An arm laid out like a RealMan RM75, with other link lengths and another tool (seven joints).
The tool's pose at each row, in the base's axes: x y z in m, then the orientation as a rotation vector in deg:
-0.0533 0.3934 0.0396 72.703 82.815 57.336
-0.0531 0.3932 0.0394 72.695 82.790 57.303
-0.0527 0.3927 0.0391 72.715 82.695 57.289
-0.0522 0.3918 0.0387 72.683 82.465 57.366
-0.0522 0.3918 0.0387 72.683 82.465 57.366
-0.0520 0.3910 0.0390 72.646 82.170 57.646
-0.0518 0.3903 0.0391 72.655 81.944 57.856
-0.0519 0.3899 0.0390 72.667 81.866 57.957
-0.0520 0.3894 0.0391 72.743 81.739 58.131
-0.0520 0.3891 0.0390 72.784 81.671 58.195
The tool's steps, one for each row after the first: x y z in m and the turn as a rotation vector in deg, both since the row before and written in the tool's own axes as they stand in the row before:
-0.0002 -0.0002 0.0002 -0.009 -0.036 -0.016
-0.0005 -0.0003 0.0005 -0.038 -0.073 0.028
-0.0009 -0.0004 0.0006 -0.175 -0.101 0.072
0.0000 0.0000 0.0000 0.000 0.000 0.000
-0.0008 0.0002 0.0001 -0.278 -0.018 0.189
-0.0007 0.0001 0.0002 -0.189 -0.020 0.167
-0.0004 -0.0002 -0.0001 -0.069 0.010 0.078
-0.0005 0.0000 -0.0001 -0.081 0.016 0.169
-0.0003 -0.0001 0.0000 -0.034 -0.009 0.075

